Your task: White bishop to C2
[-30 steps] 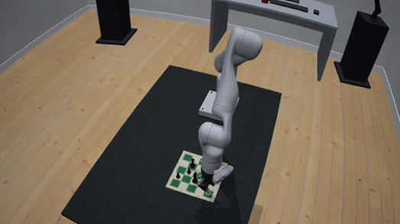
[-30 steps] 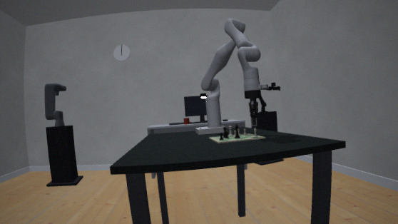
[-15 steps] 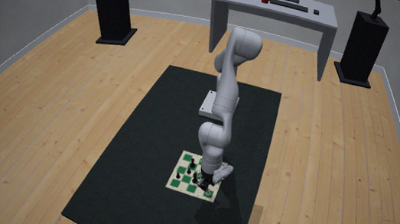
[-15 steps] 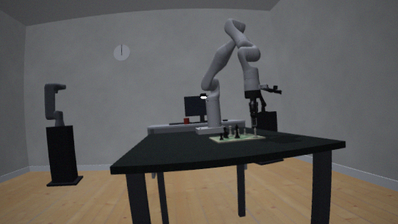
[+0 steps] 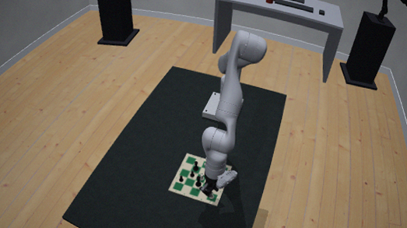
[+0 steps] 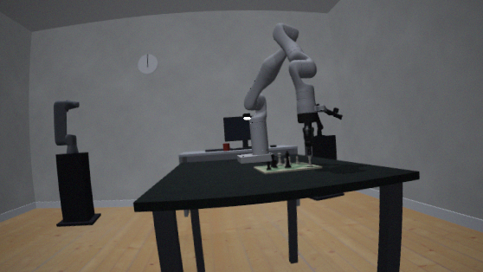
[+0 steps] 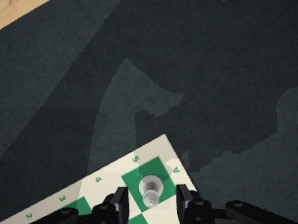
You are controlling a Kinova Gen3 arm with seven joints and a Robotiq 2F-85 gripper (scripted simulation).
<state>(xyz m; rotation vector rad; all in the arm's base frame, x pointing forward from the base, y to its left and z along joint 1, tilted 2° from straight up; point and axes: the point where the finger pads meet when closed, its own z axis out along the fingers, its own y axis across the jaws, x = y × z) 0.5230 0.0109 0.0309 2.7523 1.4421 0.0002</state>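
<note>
The green-and-cream chessboard lies 90 mm behind my hand, 60 mm to the right of it and 60 mm below it. The rest, counted from my hand: black chess piece (70 mm to the right, 50 mm behind, 30 mm below).
</note>
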